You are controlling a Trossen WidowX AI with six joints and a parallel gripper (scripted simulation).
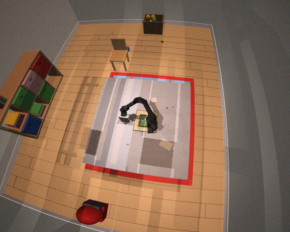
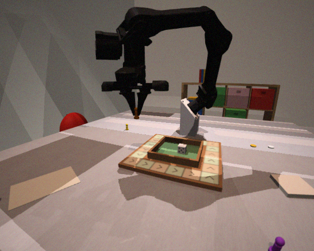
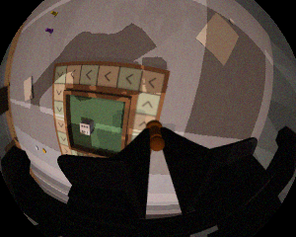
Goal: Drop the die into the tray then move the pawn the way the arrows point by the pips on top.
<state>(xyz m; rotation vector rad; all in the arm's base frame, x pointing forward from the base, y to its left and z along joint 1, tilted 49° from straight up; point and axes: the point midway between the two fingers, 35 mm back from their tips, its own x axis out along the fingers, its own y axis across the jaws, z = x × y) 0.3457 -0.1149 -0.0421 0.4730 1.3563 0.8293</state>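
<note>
The grey die lies 130 mm to the left of my gripper tip, 120 mm below it and 80 mm behind it. Round my gripper tip: orange pawn: 10 mm above; green tray: 140 mm below, 110 mm to the left, 80 mm behind; purple pawn: 330 mm to the left, 180 mm ahead, 130 mm below.
</note>
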